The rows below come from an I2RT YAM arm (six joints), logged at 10 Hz.
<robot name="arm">
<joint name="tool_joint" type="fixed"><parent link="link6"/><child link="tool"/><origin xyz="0 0 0" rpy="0 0 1.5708"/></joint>
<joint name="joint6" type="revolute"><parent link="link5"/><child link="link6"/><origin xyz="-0.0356 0 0.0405" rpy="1.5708 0 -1.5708"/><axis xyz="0 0 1"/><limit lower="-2.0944" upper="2.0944"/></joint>
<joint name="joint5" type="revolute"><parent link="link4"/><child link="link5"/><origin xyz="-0.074 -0.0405 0.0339" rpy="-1.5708 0 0"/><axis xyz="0 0 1"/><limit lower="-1.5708" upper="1.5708"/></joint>
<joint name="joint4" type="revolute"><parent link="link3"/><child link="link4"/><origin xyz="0.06 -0.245 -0.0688" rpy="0 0 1.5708"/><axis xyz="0 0 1"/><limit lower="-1.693" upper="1.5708"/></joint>
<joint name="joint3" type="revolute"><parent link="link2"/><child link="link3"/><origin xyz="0.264 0 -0.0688" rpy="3.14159 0 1.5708"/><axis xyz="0 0 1"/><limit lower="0" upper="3.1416"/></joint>
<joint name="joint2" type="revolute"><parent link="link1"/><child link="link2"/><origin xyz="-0.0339 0.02 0.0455" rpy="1.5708 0 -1.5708"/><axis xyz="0 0 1"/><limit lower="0" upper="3.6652"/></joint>
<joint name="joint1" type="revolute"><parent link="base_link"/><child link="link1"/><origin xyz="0 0 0.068" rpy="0 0 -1.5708"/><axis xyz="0 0 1"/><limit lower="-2.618" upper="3.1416"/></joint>
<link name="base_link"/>
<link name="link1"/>
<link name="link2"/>
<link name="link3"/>
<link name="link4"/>
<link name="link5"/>
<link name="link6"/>
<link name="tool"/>
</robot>
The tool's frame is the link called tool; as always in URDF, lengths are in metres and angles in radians.
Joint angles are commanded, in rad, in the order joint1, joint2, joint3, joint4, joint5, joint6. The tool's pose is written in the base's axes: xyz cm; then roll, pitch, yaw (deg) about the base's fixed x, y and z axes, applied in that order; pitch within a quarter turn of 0, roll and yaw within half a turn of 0. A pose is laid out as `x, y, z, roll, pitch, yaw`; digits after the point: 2 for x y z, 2 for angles.
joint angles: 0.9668 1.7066 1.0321 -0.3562 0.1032 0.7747
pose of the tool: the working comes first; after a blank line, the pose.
Where each joint sits with the arm in this pose, in the base's axes (m; each line is computed from the numbers above, not from the rounded line before):
joint1: 0.0000 0.0000 0.0680
joint2: -0.0165 0.0357 0.1135
joint3: 0.0604 0.0261 0.3751
joint4: 0.1337 0.2535 0.2689
joint5: 0.2030 0.2941 0.2263
joint6: 0.1966 0.2784 0.1751
the tool: 0.1966 0.2784 0.1751

19.66, 27.84, 17.51, 160.83, 25.42, -174.99
